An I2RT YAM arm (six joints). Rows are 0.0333 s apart.
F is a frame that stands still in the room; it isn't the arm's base.
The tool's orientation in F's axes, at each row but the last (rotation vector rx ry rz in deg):
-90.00 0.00 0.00
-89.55 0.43 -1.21
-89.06 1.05 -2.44
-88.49 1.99 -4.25
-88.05 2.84 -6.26
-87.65 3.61 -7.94
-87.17 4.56 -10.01
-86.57 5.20 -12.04
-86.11 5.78 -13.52
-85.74 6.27 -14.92
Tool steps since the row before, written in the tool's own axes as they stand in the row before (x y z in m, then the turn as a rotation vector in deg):
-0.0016 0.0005 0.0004 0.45 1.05 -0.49
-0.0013 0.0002 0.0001 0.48 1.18 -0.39
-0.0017 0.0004 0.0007 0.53 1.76 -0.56
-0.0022 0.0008 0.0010 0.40 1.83 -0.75
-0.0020 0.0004 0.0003 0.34 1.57 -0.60
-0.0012 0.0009 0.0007 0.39 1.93 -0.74
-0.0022 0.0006 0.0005 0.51 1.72 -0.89
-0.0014 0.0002 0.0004 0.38 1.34 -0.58
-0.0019 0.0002 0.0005 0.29 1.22 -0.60
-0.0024 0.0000 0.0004 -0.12 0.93 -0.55
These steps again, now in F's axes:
-0.0016 0.0004 -0.0005 0.45 -0.49 -1.05
-0.0013 0.0001 -0.0002 0.48 -0.39 -1.18
-0.0017 0.0008 -0.0004 0.54 -0.55 -1.76
-0.0021 0.0012 -0.0008 0.39 -0.73 -1.84
-0.0019 0.0005 -0.0005 0.34 -0.58 -1.58
-0.0011 0.0009 -0.0009 0.39 -0.72 -1.94
-0.0020 0.0009 -0.0007 0.47 -0.89 -1.73
-0.0013 0.0007 -0.0003 0.37 -0.58 -1.34
-0.0017 0.0009 -0.0003 0.27 -0.59 -1.23
-0.0022 0.0010 -0.0002 -0.15 -0.46 -0.98

